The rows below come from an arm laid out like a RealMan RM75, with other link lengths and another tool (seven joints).
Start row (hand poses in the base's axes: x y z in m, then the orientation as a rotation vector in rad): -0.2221, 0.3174, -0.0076, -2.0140, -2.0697, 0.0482
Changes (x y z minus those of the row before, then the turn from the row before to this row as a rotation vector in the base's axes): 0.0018, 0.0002, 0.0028, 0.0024, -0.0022, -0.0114; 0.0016, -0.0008, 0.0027, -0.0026, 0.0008, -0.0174; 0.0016, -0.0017, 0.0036, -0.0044, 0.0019, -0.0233; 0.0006, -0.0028, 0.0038, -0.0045, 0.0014, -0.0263; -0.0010, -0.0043, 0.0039, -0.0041, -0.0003, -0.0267; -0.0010, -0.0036, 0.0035, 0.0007, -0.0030, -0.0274; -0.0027, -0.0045, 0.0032, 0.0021, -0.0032, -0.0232; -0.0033, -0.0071, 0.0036, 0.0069, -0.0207, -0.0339; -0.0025, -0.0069, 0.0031, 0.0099, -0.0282, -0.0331; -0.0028, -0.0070, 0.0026, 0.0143, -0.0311, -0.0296; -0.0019, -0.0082, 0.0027, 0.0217, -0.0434, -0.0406; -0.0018, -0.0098, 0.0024, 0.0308, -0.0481, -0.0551; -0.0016, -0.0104, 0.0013, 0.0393, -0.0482, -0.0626; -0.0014, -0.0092, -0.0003, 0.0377, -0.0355, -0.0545; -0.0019, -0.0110, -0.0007, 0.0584, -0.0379, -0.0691; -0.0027, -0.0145, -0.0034, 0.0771, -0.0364, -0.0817; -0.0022, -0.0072, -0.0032, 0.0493, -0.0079, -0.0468; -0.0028, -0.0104, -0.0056, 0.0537, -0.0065, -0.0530; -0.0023, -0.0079, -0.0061, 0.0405, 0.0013, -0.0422
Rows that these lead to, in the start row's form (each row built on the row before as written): -0.2203, 0.3176, -0.0048, -2.0252, -2.0585, 0.0414; -0.2187, 0.3168, -0.0021, -2.0441, -2.0412, 0.0417; -0.2171, 0.3151, 0.0015, -2.0694, -2.0176, 0.0439; -0.2165, 0.3123, 0.0053, -2.0976, -1.9909, 0.0451; -0.2175, 0.3080, 0.0092, -2.1264, -1.9642, 0.0441; -0.2185, 0.3044, 0.0127, -2.1537, -1.9361, 0.0353; -0.2212, 0.2999, 0.0159, -2.1759, -1.9118, 0.0257; -0.2245, 0.2928, 0.0195, -2.2121, -1.8827, -0.0095; -0.2270, 0.2859, 0.0226, -2.2478, -1.8562, -0.0559; -0.2298, 0.2789, 0.0252, -2.2776, -1.8321, -0.1093; -0.2317, 0.2707, 0.0279, -2.3158, -1.7968, -0.1856; -0.2335, 0.2609, 0.0303, -2.3604, -1.7404, -0.2778; -0.2351, 0.2505, 0.0316, -2.4023, -1.6679, -0.3780; -0.2365, 0.2413, 0.0313, -2.4315, -1.5976, -0.4591; -0.2384, 0.2303, 0.0306, -2.4547, -1.4966, -0.5586; -0.2411, 0.2158, 0.0272, -2.4680, -1.3661, -0.6670; -0.2433, 0.2086, 0.0240, -2.4680, -1.2826, -0.7128; -0.2461, 0.1982, 0.0184, -2.4668, -1.1885, -0.7587; -0.2484, 0.1903, 0.0123, -2.4661, -1.1128, -0.7846
